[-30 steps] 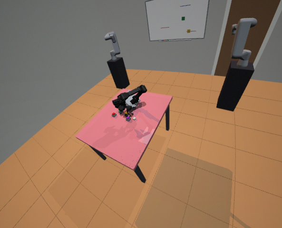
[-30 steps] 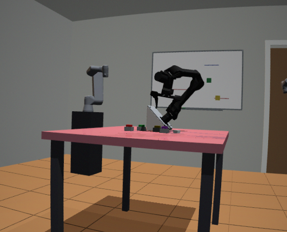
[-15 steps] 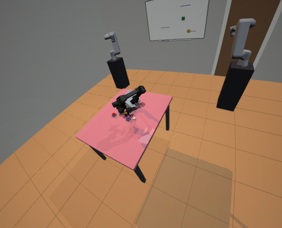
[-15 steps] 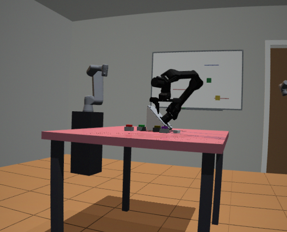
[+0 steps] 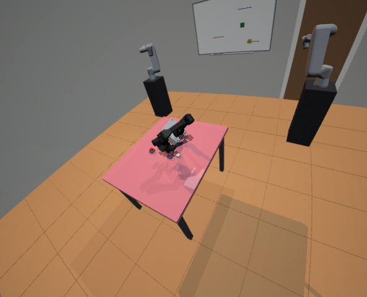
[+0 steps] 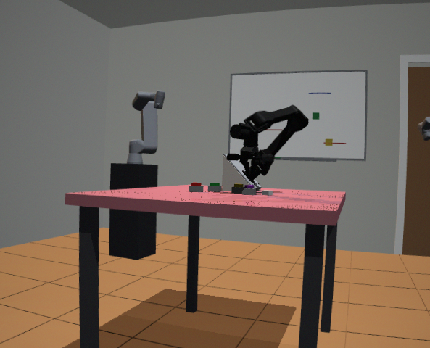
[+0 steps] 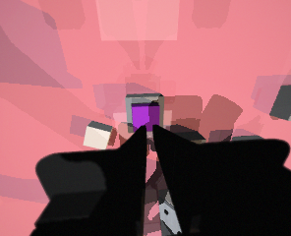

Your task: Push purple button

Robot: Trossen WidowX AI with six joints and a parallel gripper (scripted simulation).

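Right now my gripper tip is 3 cm above the purple button. From my gripper tip the other things lie so: yellow button (6 cm behind, 7 cm to the right, 3 cm below); green button (7 cm behind, 18 cm to the right, 3 cm below); small white block (4 cm behind, 7 cm to the left, 6 cm below).
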